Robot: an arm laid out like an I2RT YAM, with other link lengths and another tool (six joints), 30 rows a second.
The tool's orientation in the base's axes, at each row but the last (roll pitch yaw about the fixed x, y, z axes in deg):
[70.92, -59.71, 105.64]
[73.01, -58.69, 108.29]
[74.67, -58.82, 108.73]
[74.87, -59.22, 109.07]
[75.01, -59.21, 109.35]
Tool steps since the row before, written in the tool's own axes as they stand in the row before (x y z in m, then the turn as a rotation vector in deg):
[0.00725, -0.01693, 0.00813, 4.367, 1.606, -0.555]
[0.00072, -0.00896, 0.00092, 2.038, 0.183, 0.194]
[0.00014, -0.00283, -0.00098, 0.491, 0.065, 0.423]
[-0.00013, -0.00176, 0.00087, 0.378, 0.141, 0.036]
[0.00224, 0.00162, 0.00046, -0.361, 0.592, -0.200]
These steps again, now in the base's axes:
[0.00864, 0.01818, -0.00047, -1.293, 0.727, 4.445]
[0.00098, 0.00819, -0.00370, -0.145, 0.859, 1.862]
[-0.00103, 0.00243, -0.00143, 0.336, 0.225, 0.510]
[0.00084, 0.00156, -0.00086, -0.024, 0.064, 0.399]
[0.00012, -0.00027, 0.00279, -0.117, -0.711, -0.044]

